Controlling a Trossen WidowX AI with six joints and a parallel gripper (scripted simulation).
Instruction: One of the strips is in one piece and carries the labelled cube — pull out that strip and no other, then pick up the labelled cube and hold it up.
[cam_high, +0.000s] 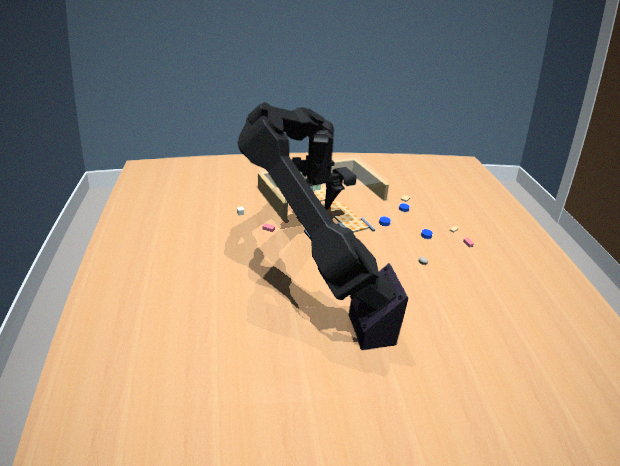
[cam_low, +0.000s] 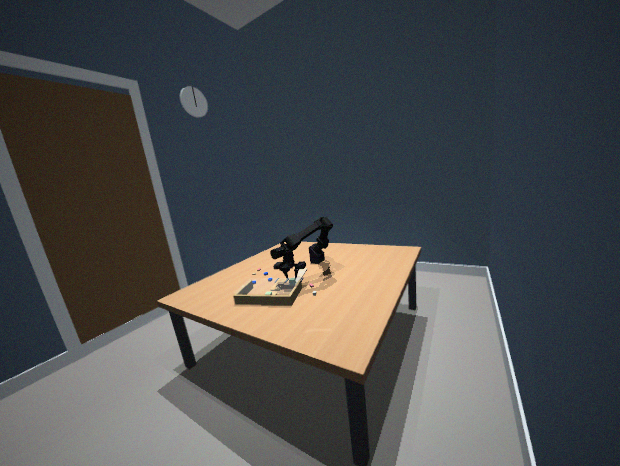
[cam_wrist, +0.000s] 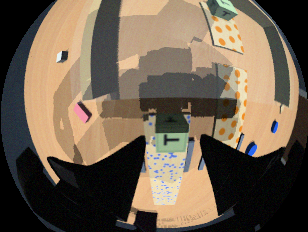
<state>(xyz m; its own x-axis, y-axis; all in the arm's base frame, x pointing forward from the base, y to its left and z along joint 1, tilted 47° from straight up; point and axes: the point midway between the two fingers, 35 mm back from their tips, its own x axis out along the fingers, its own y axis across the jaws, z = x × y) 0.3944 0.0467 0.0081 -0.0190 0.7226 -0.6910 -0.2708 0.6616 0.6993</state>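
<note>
My gripper tip is now 30 mm short of the orange-dotted strip, 80 mm to the left of it and 40 mm above it. Round my gripper tip: grey piece (190 mm behind, 230 mm to the right, 30 mm below).
</note>
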